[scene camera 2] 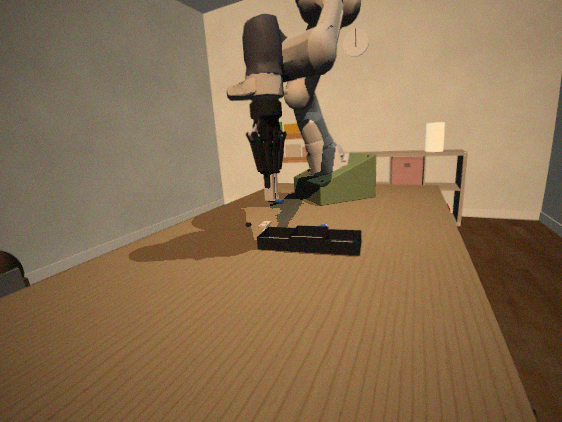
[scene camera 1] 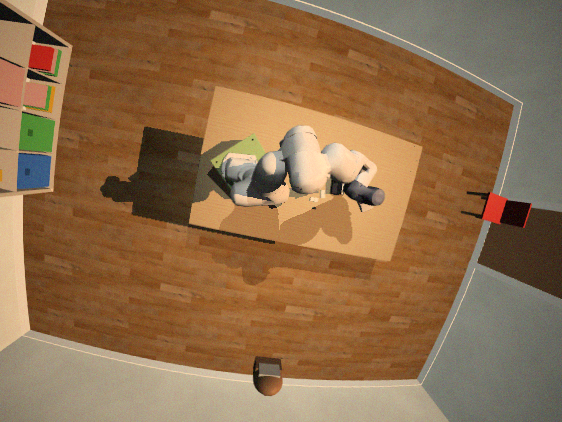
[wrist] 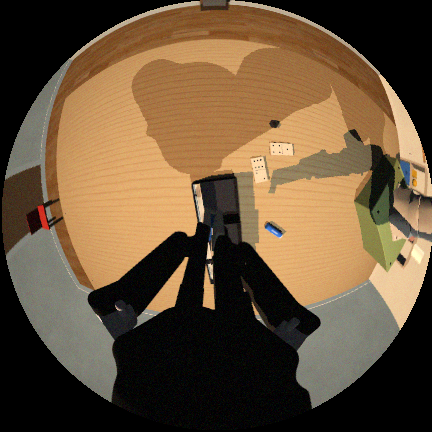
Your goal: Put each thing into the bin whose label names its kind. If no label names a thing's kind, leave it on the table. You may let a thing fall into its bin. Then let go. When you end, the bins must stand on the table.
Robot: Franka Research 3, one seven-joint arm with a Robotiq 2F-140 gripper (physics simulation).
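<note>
My gripper is shut on a blue battery, held crosswise low between the fingertips. It is raised above the table; in the wrist view the fingers overlap the black bins, which stand joined in a row. Their labels are not readable. A second blue battery lies on the table beside the bins. Two white dominoes, one nearer the bins and another, lie flat. A small black nut-like thing lies beyond them.
The green wedge-shaped base carries the arm at one end of the wooden table. A shelf unit stands behind it. A red chair stands off the other end.
</note>
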